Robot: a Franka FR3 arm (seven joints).
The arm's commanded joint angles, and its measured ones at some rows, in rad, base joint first. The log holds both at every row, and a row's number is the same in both.
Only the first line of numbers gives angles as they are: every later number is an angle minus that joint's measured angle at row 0.
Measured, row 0:
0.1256, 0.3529, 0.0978, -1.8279, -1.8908, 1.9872, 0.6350
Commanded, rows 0 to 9:
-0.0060, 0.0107, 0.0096, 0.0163, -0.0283, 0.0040, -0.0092
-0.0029, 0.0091, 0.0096, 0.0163, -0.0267, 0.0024, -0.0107
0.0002, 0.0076, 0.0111, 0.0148, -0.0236, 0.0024, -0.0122
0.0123, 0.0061, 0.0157, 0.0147, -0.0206, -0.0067, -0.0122
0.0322, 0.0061, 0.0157, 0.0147, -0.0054, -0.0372, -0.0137
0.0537, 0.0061, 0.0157, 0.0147, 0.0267, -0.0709, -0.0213
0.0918, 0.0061, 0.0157, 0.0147, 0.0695, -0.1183, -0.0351
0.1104, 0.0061, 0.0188, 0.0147, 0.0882, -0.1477, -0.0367
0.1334, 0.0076, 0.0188, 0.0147, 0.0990, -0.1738, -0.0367
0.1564, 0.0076, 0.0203, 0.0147, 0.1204, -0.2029, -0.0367
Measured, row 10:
0.0868, 0.0021, 0.0114, -0.0068, 0.0856, -0.1329, -0.0025
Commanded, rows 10 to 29:
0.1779, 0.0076, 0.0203, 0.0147, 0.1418, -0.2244, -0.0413
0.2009, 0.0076, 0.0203, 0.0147, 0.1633, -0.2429, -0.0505
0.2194, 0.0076, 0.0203, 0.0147, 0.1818, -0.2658, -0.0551
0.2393, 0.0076, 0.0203, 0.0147, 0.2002, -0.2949, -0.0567
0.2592, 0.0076, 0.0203, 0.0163, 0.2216, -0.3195, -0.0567
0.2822, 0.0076, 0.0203, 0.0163, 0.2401, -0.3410, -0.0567
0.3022, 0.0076, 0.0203, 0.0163, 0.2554, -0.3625, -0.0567
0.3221, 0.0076, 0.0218, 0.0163, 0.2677, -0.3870, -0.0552
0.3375, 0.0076, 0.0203, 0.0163, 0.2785, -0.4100, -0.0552
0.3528, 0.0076, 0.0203, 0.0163, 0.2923, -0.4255, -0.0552
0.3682, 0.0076, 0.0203, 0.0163, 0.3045, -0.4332, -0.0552
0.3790, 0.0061, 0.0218, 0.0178, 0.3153, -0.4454, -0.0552
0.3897, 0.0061, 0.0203, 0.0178, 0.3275, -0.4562, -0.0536
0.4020, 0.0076, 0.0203, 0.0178, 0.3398, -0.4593, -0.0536
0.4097, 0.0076, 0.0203, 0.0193, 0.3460, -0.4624, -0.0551
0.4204, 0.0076, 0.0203, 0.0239, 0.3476, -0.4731, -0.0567
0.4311, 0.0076, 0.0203, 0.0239, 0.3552, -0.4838, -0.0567
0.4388, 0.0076, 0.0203, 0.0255, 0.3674, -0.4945, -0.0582
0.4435, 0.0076, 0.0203, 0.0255, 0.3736, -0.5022, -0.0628
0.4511, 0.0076, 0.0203, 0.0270, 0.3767, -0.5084, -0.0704
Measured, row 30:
0.4268, 0.0030, 0.0215, -0.0040, 0.3480, -0.4690, -0.0155
